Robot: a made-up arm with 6 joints. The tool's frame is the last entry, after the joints. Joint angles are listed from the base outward. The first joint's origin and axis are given. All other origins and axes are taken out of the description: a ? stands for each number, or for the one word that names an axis. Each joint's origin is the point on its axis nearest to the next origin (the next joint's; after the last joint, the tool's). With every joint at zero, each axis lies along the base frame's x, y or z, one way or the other. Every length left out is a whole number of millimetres.
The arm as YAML. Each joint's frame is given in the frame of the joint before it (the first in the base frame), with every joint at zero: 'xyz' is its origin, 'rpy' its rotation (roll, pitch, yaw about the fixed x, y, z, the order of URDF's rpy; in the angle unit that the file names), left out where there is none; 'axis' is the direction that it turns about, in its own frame. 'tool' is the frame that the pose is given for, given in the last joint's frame.
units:
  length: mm
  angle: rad
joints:
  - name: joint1
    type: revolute
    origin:
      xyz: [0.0, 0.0, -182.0]
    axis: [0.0, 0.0, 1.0]
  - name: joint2
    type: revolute
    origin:
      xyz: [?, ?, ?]
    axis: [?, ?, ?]
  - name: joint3
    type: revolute
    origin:
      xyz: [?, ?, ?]
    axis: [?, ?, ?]
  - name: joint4
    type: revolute
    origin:
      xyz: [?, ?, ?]
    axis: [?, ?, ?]
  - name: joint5
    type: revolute
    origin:
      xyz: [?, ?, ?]
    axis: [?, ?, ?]
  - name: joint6
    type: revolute
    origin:
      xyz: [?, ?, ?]
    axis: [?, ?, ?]
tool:
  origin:
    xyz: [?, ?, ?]
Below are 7 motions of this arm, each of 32 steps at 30 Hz.
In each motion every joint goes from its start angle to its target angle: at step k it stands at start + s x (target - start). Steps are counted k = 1, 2, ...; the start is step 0. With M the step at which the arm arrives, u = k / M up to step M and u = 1 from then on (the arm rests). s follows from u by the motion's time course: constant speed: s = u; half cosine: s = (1 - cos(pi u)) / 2; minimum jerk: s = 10 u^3 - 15 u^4 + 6 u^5.
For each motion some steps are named. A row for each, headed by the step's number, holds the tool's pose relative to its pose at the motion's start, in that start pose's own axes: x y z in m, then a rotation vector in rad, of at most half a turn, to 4 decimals.
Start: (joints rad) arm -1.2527 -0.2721 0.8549 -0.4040 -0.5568 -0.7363
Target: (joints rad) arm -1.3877 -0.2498 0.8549 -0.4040 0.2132 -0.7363
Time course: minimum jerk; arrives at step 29
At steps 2, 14, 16, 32:
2: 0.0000 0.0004 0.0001 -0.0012 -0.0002 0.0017
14: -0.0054 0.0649 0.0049 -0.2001 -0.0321 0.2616
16: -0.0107 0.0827 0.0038 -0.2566 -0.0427 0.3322
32: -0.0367 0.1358 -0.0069 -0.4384 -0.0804 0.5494

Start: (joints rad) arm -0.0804 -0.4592 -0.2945 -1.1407 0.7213 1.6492
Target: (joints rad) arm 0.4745 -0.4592 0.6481 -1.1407 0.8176 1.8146
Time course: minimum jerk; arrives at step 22
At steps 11, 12, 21, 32:
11: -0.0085 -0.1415 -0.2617 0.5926 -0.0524 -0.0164
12: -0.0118 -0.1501 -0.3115 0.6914 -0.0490 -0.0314
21: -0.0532 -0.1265 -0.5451 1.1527 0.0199 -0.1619
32: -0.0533 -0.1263 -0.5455 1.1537 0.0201 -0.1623

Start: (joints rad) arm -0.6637 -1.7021 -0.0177 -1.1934 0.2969 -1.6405
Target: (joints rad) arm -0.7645 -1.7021 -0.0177 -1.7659 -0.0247 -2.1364
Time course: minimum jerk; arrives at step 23
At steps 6, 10, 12, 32:
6: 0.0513 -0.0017 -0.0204 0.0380 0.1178 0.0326
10: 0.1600 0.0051 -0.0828 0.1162 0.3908 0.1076
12: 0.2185 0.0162 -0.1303 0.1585 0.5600 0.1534
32: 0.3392 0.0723 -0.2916 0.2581 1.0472 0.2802

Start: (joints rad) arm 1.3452 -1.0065 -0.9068 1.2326 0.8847 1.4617
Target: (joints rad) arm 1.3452 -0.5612 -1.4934 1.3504 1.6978 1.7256
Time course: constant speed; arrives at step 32
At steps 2, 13, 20, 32:
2: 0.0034 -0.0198 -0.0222 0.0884 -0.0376 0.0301
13: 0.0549 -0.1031 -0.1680 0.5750 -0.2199 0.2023
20: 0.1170 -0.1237 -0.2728 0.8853 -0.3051 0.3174
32: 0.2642 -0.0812 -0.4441 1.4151 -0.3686 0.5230

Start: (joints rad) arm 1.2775 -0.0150 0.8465 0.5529 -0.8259 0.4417
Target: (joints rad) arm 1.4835 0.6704 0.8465 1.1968 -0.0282 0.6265
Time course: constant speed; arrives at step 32
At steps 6, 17, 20, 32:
6: 0.0086 0.0381 -0.0387 0.1454 0.0124 0.1959
17: 0.0079 0.1000 -0.1182 0.4524 0.0394 0.5016
20: 0.0041 0.1151 -0.1417 0.5441 0.0469 0.5714
32: -0.0278 0.1688 -0.2420 0.9367 0.0732 0.7847

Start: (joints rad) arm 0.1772 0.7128 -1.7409 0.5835 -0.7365 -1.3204
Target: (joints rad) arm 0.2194 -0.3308 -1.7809 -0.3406 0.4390 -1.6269
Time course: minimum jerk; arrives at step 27
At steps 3, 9, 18, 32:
3: 0.0102 0.0032 -0.0034 -0.0185 0.0204 -0.0099
9: 0.1788 0.0322 -0.1021 -0.3221 0.3982 -0.1580
18: 0.3236 -0.1592 -0.6301 -0.9792 1.7359 -0.3113
32: 0.1922 -0.2673 -0.7786 -1.0777 2.2800 -0.2333

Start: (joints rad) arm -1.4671 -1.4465 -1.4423 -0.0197 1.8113 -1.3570
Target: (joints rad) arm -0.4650 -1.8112 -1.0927 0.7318 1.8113 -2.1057
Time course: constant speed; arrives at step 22
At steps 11, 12, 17, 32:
11: -0.0845 -0.1147 -0.0349 -0.0582 0.3420 -0.7131
12: -0.0976 -0.1238 -0.0384 -0.0497 0.3681 -0.7791
17: -0.1751 -0.1589 -0.0571 0.0277 0.4780 -1.1075
32: -0.2663 -0.1713 -0.0793 0.1632 0.5445 -1.4248

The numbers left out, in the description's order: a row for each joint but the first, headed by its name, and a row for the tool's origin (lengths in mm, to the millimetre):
joint2: xyz -97.0 104.0 0.0, axis 0.0 0.0 1.0
joint3: xyz 6.0 -44.0 0.0, axis 1.0 0.0 0.0
joint4: xyz 0.0 -337.0 88.0, axis 0.0 -1.0 0.0
joint5: xyz 274.0 0.0 -65.0, axis 0.0 0.0 1.0
joint6: xyz -5.0 -57.0 0.0, axis 0.0 -1.0 0.0
tool: xyz 99.0 0.0 228.0

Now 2 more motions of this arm.
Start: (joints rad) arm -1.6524 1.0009 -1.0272 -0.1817 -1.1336 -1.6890
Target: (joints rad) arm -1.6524 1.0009 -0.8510 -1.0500 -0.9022 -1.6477
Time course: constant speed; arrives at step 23
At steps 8, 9, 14, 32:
8: 0.1223 -0.0349 -0.0211 -0.0726 0.1762 -0.2511
9: 0.1368 -0.0405 -0.0254 -0.0830 0.1993 -0.2816
14: 0.2056 -0.0732 -0.0516 -0.1394 0.3180 -0.4312
32: 0.3077 -0.1490 -0.1160 -0.2548 0.5441 -0.6886

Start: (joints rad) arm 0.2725 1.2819 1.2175 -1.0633 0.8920 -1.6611
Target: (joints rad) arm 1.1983 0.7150 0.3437 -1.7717 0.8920 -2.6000
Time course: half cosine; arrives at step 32
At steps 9, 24, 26, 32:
9: 0.1139 0.0244 -0.1081 0.1156 0.3626 0.1106
24: 0.1710 0.3709 -0.5674 0.4651 1.5437 0.7410
26: 0.1487 0.4166 -0.5946 0.4912 1.6338 0.8202
32: 0.1138 0.4796 -0.6236 0.5247 1.7480 0.9338

